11 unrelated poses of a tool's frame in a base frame.
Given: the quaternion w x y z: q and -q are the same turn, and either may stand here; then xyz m.
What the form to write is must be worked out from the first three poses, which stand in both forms.
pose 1, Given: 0.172 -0.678 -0.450 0.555 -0.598 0.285 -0.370
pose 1, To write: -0.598 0.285 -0.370 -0.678 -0.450 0.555 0.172
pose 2, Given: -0.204 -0.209 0.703 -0.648 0.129 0.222 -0.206
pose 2, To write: 0.129 0.222 -0.206 0.209 -0.703 0.648 0.204
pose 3, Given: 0.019 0.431 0.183 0.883 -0.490 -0.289 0.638
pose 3, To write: -0.490 -0.289 0.638 0.431 0.183 0.883 0.019
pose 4, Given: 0.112 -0.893 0.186 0.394 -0.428 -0.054 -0.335
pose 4, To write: -0.428 -0.054 -0.335 -0.893 0.186 0.394 0.112
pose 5, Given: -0.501 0.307 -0.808 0.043 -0.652 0.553 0.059
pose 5, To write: -0.652 0.553 0.059 -0.307 0.808 -0.043 0.501
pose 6, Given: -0.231 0.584 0.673 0.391 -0.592 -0.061 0.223
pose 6, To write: -0.592 -0.061 0.223 -0.584 -0.673 -0.391 0.231
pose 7, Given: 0.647 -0.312 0.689 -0.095 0.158 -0.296 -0.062
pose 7, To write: 0.158 -0.296 -0.062 -0.312 0.689 -0.095 0.647
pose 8, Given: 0.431 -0.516 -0.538 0.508 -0.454 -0.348 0.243
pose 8, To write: -0.454 -0.348 0.243 -0.516 -0.538 0.508 0.431
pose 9, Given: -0.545 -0.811 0.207 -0.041 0.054 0.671 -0.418
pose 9, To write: 0.054 0.671 -0.418 0.811 -0.207 0.041 0.545
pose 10, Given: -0.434 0.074 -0.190 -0.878 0.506 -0.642 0.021
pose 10, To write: 0.506 -0.642 0.021 -0.074 0.190 0.878 0.434
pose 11, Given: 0.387 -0.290 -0.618 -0.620 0.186 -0.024 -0.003
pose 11, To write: 0.186 -0.024 -0.003 -0.290 -0.618 -0.620 0.387
